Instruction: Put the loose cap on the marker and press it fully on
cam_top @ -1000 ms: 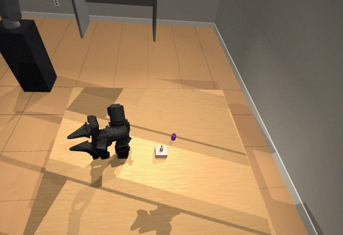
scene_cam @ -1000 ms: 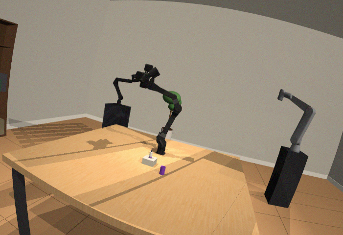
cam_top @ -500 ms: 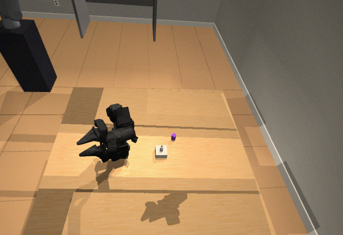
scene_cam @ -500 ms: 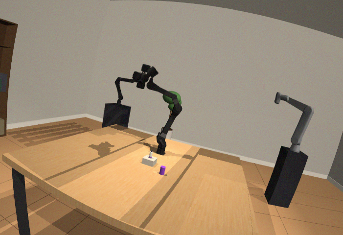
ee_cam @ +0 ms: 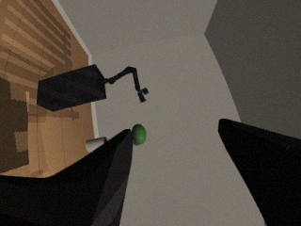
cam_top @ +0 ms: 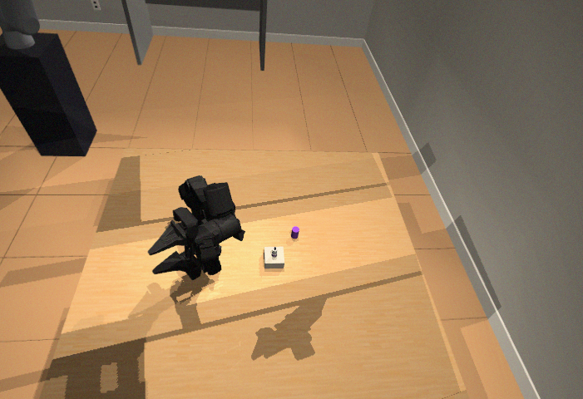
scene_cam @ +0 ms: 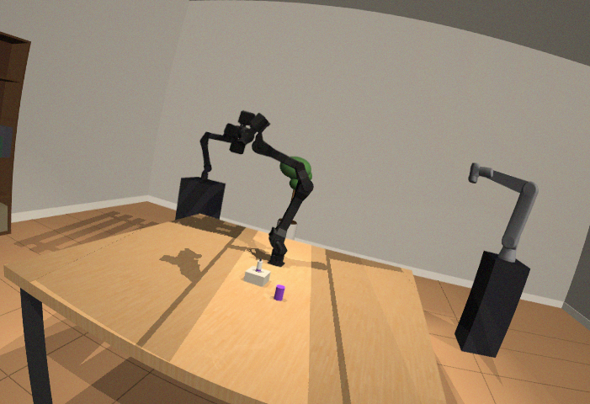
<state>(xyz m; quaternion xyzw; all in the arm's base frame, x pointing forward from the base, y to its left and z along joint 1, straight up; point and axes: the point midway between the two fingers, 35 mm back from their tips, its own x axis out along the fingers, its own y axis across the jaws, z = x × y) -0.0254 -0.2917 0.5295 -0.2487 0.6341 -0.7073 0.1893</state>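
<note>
My gripper tip is now 51 cm above the purple cap, 43 cm to the right of it and 40 cm short of it. The rest, counted from my gripper tip: pale holder block (51 cm below, 31 cm to the left, 30 cm ahead).
</note>
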